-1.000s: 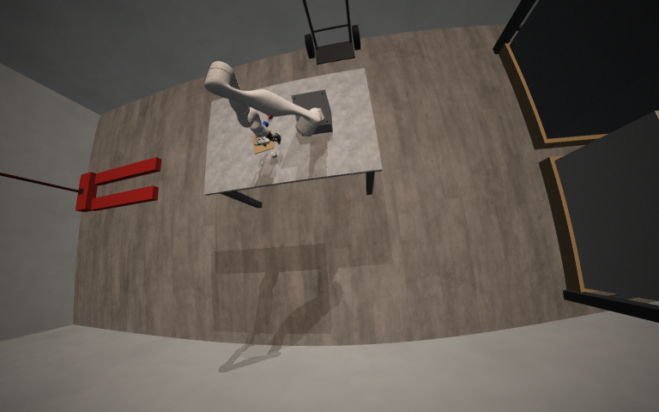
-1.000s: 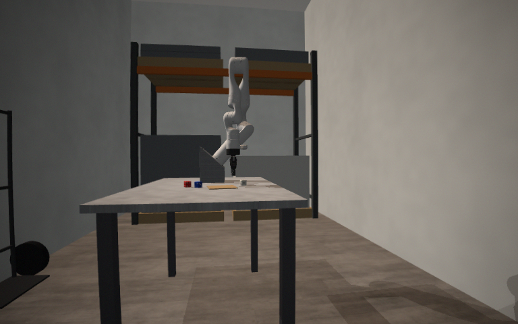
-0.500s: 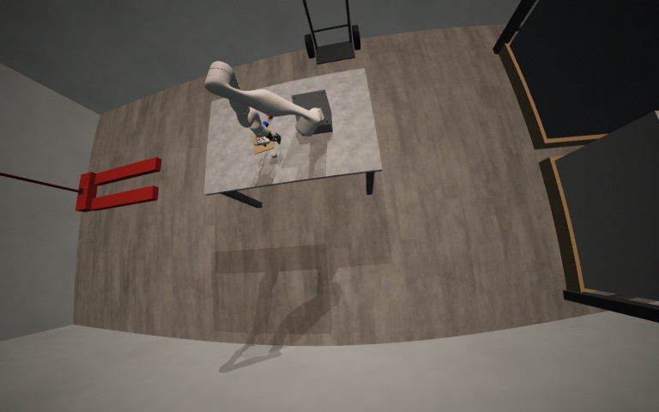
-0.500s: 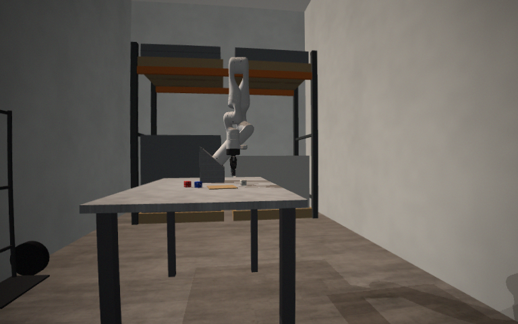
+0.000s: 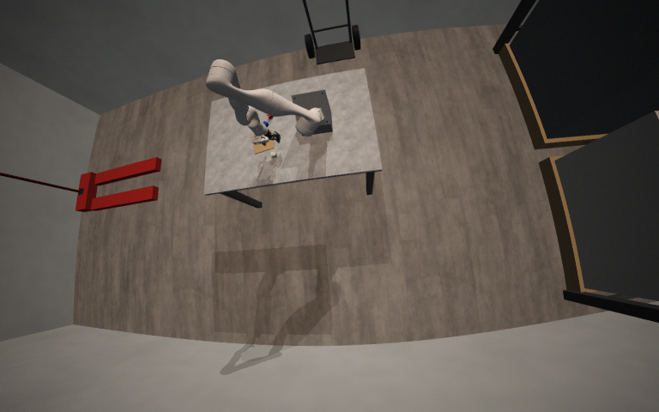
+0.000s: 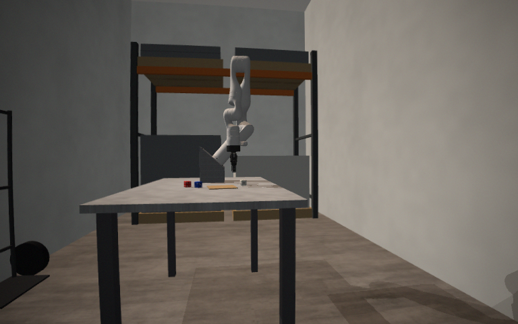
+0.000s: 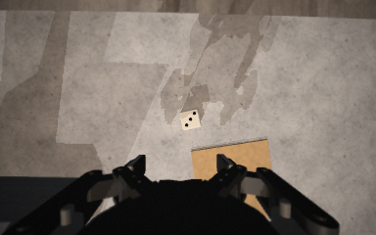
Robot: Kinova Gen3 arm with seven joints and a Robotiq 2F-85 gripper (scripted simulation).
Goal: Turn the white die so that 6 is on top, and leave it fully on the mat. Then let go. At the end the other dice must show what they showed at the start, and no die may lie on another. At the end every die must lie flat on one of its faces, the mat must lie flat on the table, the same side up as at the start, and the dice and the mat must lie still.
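Right now the white die is 2 cm ahead of my hand, 5 cm to the left of it and 6 cm below it. Also, from my hand: tan mat 8 cm ahead, 8 cm to the right, 8 cm below; red die 25 cm to the right, 6 cm below; blue die 5 cm ahead, 20 cm to the right, 6 cm below.
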